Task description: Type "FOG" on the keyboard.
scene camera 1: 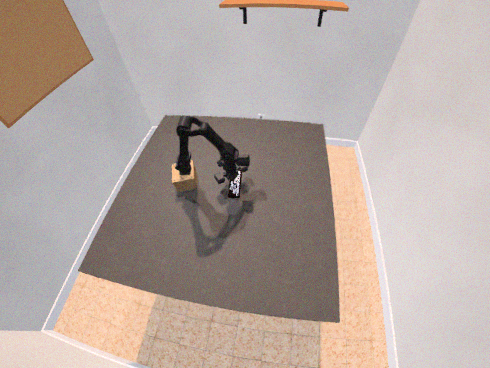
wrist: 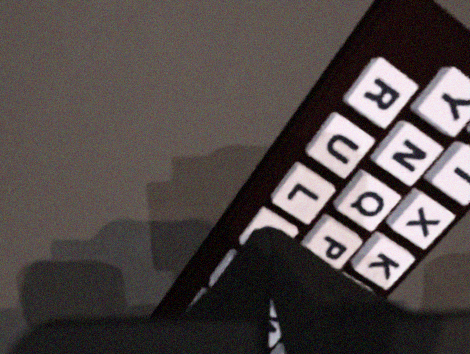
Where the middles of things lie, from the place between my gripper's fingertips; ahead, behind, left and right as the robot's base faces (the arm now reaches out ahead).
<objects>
Right now the keyboard (wrist: 418, 46) is 20 mm ahead of my hand, 10 mm to the right of it and 10 mm below it.
</objects>
